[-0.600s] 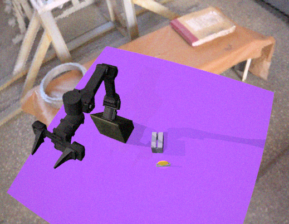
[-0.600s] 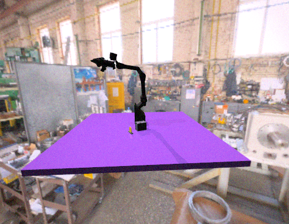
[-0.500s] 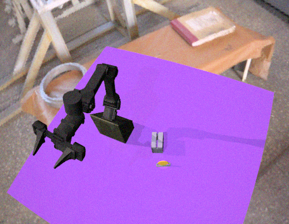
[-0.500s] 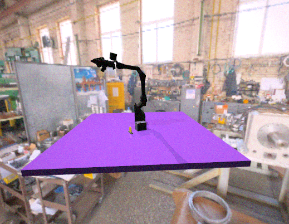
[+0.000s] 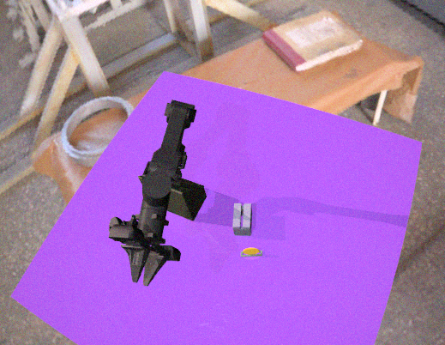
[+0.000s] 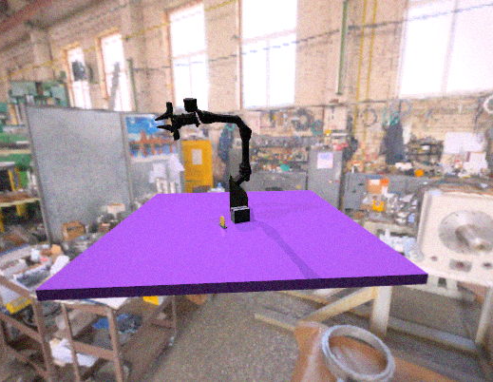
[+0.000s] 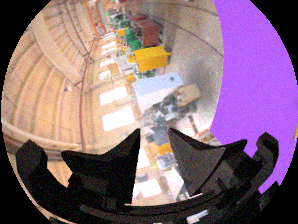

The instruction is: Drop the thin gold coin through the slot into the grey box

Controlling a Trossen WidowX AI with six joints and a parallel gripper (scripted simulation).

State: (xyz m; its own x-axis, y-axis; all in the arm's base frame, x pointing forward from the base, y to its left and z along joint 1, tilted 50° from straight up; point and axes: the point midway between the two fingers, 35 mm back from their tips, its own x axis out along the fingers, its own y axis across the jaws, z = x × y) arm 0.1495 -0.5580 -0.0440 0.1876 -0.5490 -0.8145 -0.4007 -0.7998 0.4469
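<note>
Right now my gripper tip is 120 mm short of the gold coin, 310 mm to the right of it and 500 mm above it.
</note>
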